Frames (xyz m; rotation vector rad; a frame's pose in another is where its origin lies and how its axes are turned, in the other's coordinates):
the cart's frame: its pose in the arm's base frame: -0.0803 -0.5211 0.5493 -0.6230 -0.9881 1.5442
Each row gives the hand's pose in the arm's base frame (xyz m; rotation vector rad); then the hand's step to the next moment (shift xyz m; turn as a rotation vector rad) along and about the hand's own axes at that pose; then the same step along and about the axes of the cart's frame.
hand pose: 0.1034 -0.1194 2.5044 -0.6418 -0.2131 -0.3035
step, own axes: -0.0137 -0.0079 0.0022 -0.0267 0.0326 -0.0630
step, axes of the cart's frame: 0.0020 0.0064 0.0145 -0.0161 0.0679 -0.0297
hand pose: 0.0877 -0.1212 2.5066 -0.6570 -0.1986 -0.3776
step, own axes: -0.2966 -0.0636 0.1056 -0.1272 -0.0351 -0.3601
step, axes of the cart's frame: 0.1687 0.1327 0.2390 -0.2238 0.3113 -0.0069
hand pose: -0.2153 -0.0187 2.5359 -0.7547 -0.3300 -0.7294
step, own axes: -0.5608 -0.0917 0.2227 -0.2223 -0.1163 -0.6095
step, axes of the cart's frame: 0.4602 0.3181 0.2441 -0.3903 0.5292 0.0445
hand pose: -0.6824 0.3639 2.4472 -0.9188 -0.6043 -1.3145
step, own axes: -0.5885 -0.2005 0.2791 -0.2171 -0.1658 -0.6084
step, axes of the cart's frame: 0.5579 0.3864 -0.0625 -0.3798 0.5404 0.0919
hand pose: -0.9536 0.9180 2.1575 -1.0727 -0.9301 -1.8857
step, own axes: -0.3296 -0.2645 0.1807 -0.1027 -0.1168 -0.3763
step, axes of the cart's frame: 0.3199 0.2678 -0.1928 -0.2283 0.3251 0.0895
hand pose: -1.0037 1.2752 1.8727 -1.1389 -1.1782 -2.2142
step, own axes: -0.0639 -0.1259 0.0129 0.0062 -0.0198 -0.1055
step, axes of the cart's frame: 0.0716 0.1134 -0.0460 -0.0628 0.0682 0.0545
